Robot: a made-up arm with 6 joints.
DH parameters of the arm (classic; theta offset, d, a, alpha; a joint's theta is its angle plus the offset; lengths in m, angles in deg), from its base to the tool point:
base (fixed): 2.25 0 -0.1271 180
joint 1: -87.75 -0.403 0.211 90
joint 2: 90 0.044 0.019 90
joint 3: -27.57 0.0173 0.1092 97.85
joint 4: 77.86 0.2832 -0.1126 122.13
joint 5: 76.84 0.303 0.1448 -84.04
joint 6: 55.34 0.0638 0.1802 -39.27
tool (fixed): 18.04 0.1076 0 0
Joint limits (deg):
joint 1: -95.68..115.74
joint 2: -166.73..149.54
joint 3: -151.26..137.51
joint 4: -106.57..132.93
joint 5: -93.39..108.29
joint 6: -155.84..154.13
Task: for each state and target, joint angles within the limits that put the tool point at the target. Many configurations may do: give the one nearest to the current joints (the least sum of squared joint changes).
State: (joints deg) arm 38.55 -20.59 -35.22 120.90 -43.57 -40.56
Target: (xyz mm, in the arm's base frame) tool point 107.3 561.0 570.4
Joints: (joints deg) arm 23.41 29.47 -39.33 107.09 -70.48 -55.51
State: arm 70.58 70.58 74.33 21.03 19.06 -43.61
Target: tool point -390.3 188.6 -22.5
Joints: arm 94.49 36.01 80.82 35.60 5.59 -23.04
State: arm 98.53 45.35 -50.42 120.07 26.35 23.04
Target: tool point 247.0 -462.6 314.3
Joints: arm 100.57 52.51 -41.86 122.40 28.90 24.48
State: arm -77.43 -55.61 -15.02 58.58 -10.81 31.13
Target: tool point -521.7 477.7 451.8
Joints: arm -88.90 -73.55 1.33 83.54 -13.54 16.13
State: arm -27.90 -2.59 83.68 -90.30 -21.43 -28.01
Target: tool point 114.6 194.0 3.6
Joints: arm -24.87 -25.97 86.33 -101.09 -11.36 -33.06
